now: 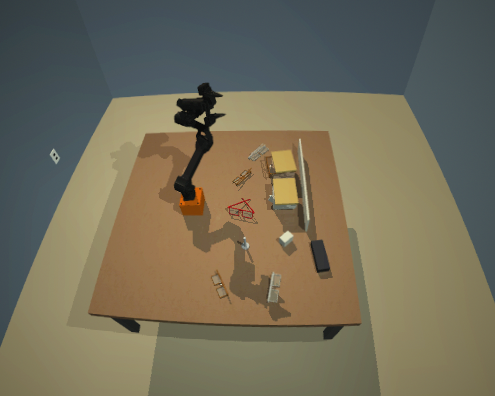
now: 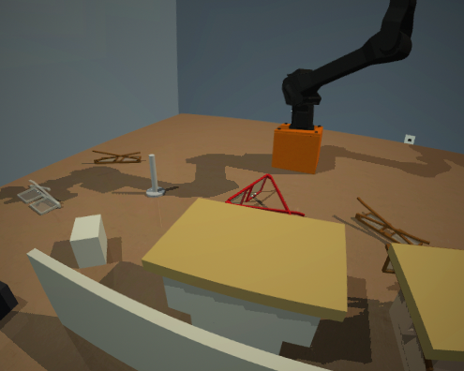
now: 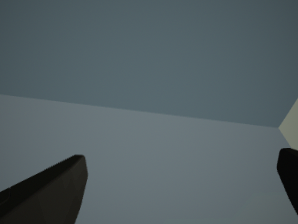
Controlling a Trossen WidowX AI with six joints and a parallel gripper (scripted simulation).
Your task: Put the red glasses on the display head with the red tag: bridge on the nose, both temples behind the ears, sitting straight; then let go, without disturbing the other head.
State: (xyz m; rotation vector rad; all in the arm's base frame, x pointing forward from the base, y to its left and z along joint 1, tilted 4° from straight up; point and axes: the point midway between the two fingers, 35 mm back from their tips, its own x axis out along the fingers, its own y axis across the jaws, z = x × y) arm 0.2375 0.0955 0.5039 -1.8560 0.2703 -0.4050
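Now: the grey post 60 cm below my gripper tip, 32 cm to the right of it and 5 cm ahead of it. Also, from my gripper tip: white cube (60 cm below, 31 cm to the right, 26 cm ahead); then black box (61 cm below, 42 cm to the right, 42 cm ahead); then tall white panel (57 cm below, 39 cm ahead, 4 cm to the left).
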